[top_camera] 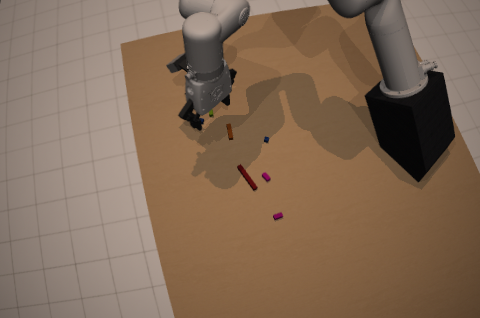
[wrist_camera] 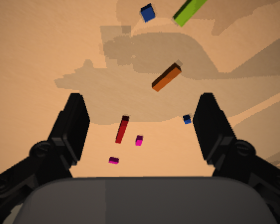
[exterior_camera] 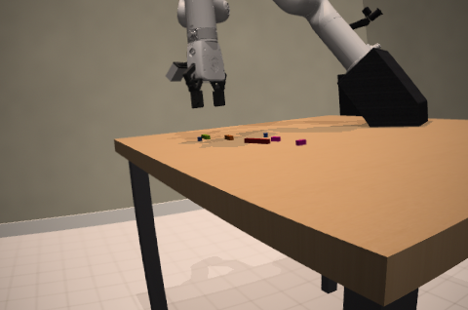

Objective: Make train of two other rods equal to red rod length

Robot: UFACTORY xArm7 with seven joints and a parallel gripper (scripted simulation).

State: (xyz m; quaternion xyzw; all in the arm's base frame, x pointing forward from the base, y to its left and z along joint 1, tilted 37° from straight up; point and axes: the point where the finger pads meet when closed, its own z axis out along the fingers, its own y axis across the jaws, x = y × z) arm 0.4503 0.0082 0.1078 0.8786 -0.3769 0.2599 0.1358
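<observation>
Right now my hand is 10 mm past the lime rod, 70 mm to the left of it and 90 mm above it. Also, from my hand: orange rod (40 mm behind, 10 mm to the left, 90 mm below); red rod (60 mm behind, 140 mm to the left, 90 mm below).
</observation>
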